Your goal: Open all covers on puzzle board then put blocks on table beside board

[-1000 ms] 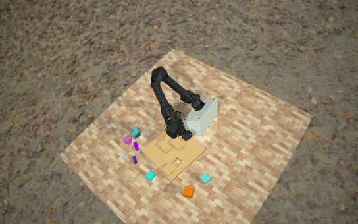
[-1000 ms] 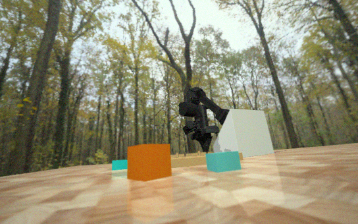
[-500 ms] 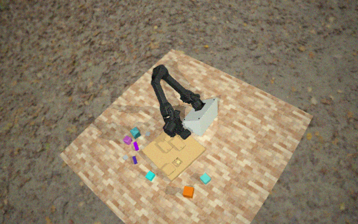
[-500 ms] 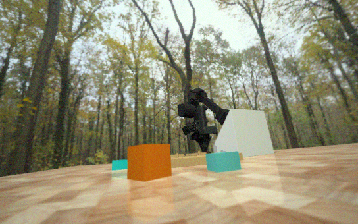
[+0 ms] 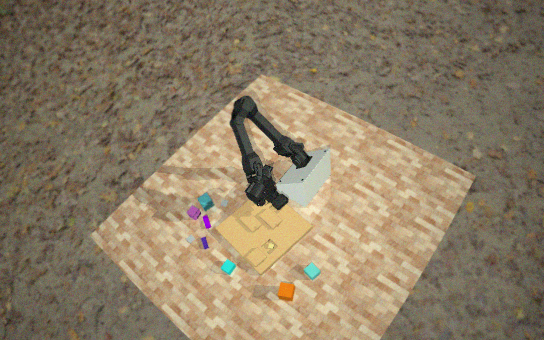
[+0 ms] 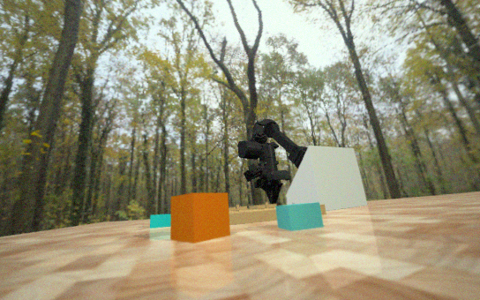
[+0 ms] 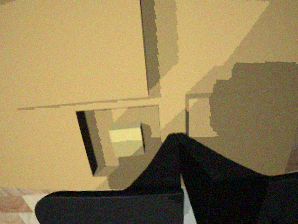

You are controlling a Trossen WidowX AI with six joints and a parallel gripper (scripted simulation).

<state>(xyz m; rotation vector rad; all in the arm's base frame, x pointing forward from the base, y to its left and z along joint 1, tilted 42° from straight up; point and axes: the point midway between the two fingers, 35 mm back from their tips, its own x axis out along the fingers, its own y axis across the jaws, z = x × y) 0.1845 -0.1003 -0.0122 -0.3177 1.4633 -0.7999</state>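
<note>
Right now the tan puzzle board is 120 mm ahead of my gripper tip and 20 mm to the left of it. Also, from my gripper tip: teal block 310 mm to the left, 200 mm ahead, 10 mm below; then magenta cube 280 mm to the right, 210 mm ahead; then purple block 210 mm to the right, 210 mm ahead, 20 mm below.
</note>
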